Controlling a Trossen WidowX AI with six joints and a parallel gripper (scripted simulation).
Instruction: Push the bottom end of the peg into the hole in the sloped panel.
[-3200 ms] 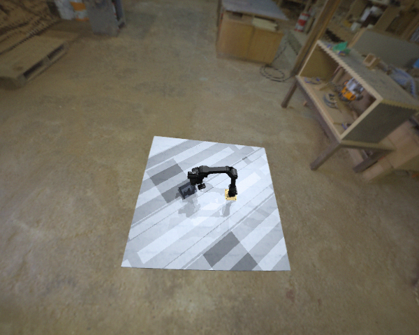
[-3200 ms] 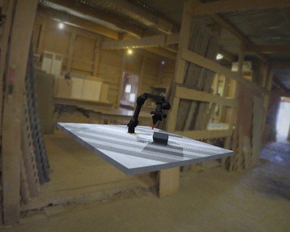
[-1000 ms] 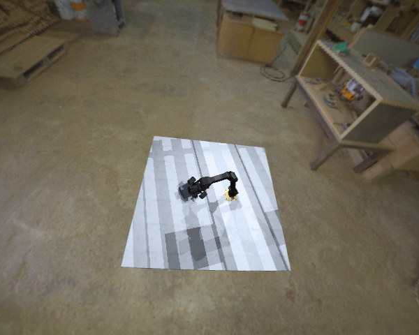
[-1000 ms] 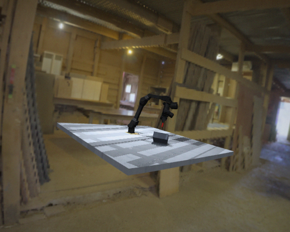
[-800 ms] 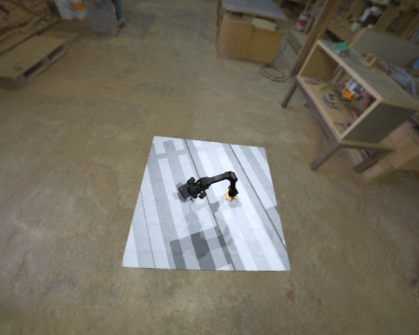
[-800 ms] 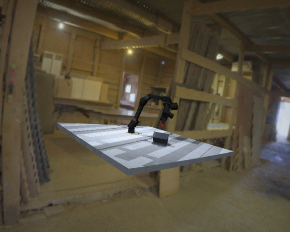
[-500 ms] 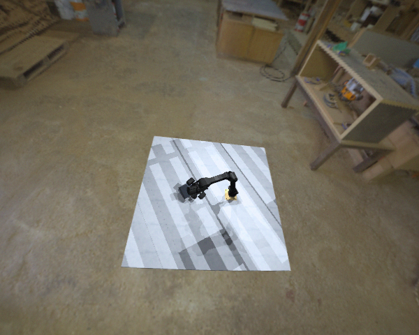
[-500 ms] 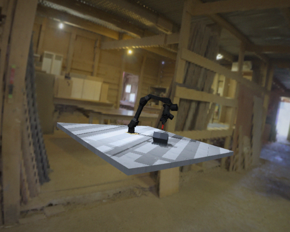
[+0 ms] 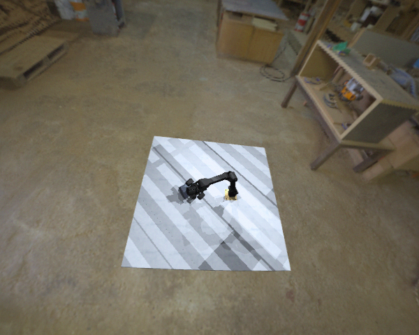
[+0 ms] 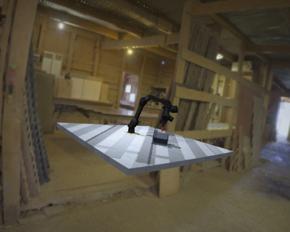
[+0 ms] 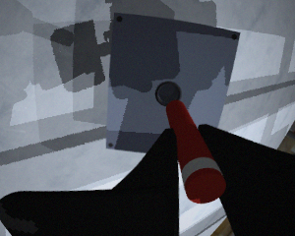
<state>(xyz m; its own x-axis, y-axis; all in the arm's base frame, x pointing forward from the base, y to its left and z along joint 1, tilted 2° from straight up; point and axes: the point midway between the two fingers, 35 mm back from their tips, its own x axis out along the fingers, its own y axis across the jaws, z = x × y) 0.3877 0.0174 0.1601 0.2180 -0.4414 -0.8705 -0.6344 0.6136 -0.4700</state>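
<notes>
My gripper tip is 3 cm short of the sloped panel, 5 cm to the left of it and 9 cm above it. Round my gripper tip: red peg (1 cm to the left, 1 cm above).
</notes>
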